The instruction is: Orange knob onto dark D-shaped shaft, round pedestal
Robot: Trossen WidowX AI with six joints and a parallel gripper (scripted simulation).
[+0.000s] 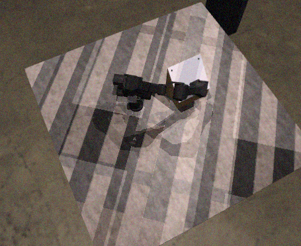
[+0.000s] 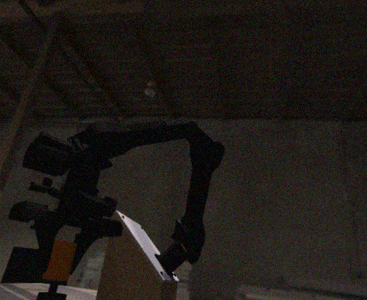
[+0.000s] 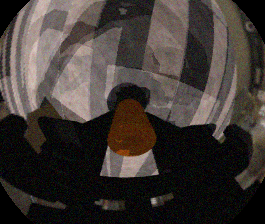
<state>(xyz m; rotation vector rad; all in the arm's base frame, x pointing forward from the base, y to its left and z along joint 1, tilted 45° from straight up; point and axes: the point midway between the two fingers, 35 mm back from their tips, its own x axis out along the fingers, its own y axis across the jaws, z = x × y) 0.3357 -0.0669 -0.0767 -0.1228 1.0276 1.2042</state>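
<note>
Now: the dark pedestal 40 mm below my gripper tip. From my gripper tip the other things lie so: orange knob (20 mm above).
</note>
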